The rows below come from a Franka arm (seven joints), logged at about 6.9 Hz.
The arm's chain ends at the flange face. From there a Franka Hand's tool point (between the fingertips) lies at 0.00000 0.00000 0.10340 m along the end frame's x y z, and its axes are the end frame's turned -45 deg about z.
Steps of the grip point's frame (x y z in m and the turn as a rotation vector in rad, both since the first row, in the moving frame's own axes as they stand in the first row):
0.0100 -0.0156 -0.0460 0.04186 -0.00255 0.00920
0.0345 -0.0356 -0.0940 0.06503 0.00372 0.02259
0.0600 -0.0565 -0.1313 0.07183 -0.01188 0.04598
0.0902 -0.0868 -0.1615 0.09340 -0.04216 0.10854
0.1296 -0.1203 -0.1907 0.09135 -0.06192 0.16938
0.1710 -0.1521 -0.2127 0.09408 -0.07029 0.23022
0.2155 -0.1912 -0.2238 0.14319 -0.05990 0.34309
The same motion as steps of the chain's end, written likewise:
-0.0007 -0.0152 -0.0459 0.02780 -0.03140 0.00920
0.0036 -0.0445 -0.0938 0.04861 -0.04335 0.02259
0.0085 -0.0779 -0.1310 0.04239 -0.05919 0.04598
0.0121 -0.1209 -0.1610 0.03623 -0.09586 0.10854
0.0175 -0.1736 -0.1901 0.02081 -0.10838 0.16938
0.0250 -0.2254 -0.2120 0.01682 -0.11623 0.23022
0.0307 -0.2791 -0.2226 0.05889 -0.14361 0.34309

